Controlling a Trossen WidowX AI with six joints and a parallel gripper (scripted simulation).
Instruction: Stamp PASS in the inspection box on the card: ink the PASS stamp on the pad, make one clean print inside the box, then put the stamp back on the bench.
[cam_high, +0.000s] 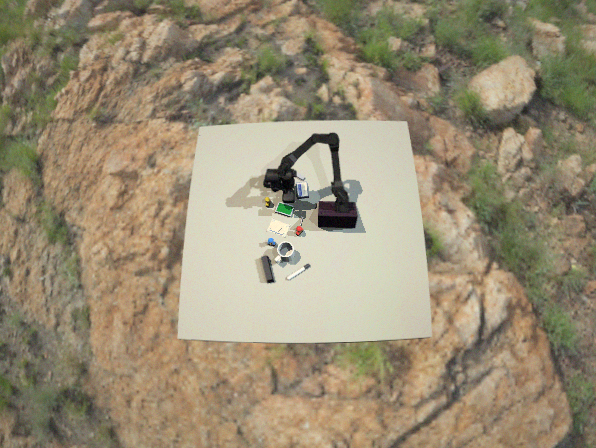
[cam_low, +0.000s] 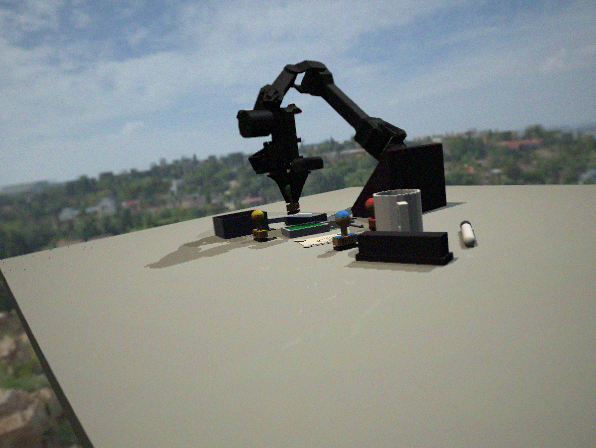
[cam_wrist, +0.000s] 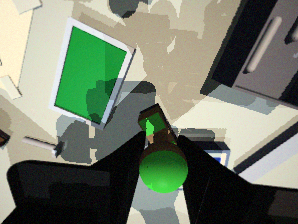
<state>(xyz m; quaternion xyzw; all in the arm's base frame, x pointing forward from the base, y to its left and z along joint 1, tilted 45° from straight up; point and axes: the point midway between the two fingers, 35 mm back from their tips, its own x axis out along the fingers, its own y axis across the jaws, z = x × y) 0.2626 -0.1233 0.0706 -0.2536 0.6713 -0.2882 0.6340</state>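
Right now my gripper tip is 7 cm to the right of the green ink pad, 5 cm above it and 3 cm short of it. The rest, counted from my gripper tip: green-knobbed stamp right at my gripper tip; then yellow-knobbed stamp 12 cm ahead, 4 cm below, 3 cm to the left; then dark tray 10 cm to the right, 8 cm ahead, 5 cm below.
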